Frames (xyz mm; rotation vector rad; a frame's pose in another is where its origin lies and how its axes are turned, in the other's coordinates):
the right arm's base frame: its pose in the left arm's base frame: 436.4 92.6 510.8 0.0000 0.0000 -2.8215
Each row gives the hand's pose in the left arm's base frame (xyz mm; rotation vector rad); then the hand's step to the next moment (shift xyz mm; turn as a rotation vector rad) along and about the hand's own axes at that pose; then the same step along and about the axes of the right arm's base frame.
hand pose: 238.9 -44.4 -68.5 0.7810 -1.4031 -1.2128
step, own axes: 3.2 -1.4 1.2 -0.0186 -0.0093 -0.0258
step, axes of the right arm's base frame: 2.9 2.3 -0.3 -0.0286 0.0006 -0.0167
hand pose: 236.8 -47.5 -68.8 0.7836 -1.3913 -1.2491
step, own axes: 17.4 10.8 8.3 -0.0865 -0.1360 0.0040
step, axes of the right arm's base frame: 13.2 7.8 16.0 -0.0084 -0.0495 -0.1532
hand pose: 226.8 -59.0 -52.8 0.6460 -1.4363 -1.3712
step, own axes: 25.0 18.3 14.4 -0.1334 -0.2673 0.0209
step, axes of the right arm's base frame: 20.2 6.5 26.8 0.0154 -0.0791 -0.2884
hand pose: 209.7 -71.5 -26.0 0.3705 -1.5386 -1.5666
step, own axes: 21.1 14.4 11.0 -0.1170 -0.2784 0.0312
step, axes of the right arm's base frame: 15.9 1.3 22.8 0.0376 -0.0789 -0.2908
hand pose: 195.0 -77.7 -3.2 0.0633 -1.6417 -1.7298
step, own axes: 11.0 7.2 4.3 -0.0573 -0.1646 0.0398
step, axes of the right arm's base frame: 6.9 -0.7 11.9 0.0369 -0.0639 -0.1628
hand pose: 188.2 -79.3 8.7 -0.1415 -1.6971 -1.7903
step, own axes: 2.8 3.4 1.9 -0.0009 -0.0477 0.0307
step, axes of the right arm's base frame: 0.7 -1.2 4.6 0.0250 -0.0356 -0.0364
